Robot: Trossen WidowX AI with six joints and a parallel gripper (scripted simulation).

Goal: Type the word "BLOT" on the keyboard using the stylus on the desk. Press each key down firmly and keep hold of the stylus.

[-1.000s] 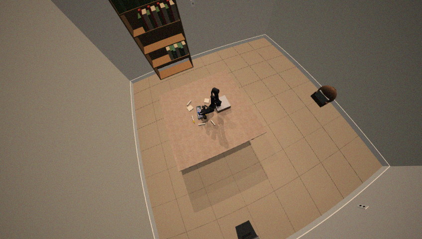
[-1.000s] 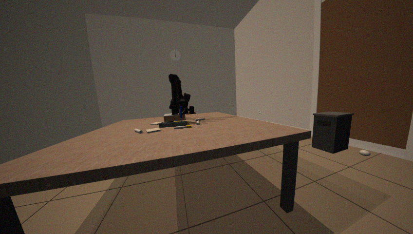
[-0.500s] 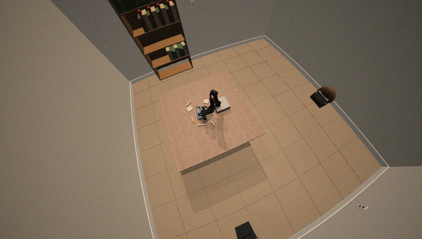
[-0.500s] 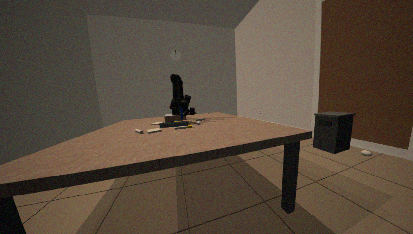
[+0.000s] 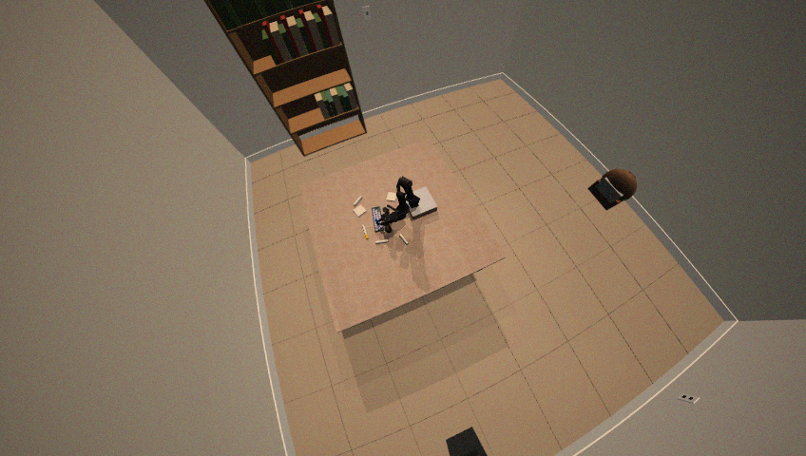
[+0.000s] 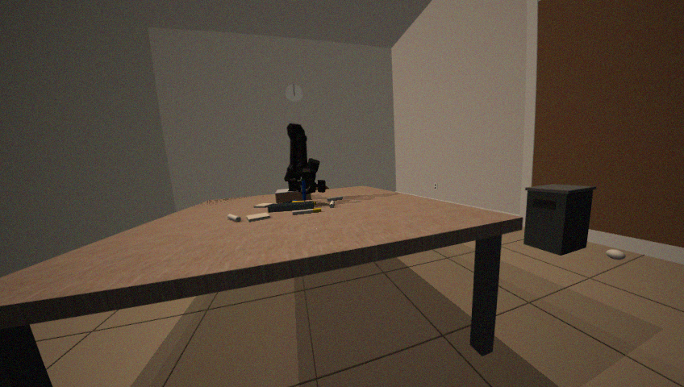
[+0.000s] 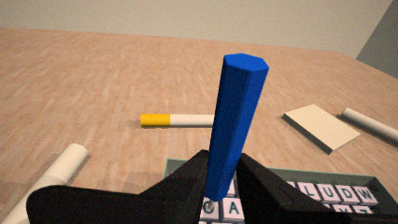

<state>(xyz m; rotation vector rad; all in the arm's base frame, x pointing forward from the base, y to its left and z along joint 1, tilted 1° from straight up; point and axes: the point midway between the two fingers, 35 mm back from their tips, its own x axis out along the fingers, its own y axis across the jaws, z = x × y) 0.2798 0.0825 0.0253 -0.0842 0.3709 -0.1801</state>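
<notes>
My gripper tip is 100 mm past the yellow pen, 10 mm to the left of it and 60 mm above it. Round my gripper tip: blue stylus (20 mm below); cream pad (110 mm ahead, 190 mm to the right, 70 mm below).
</notes>
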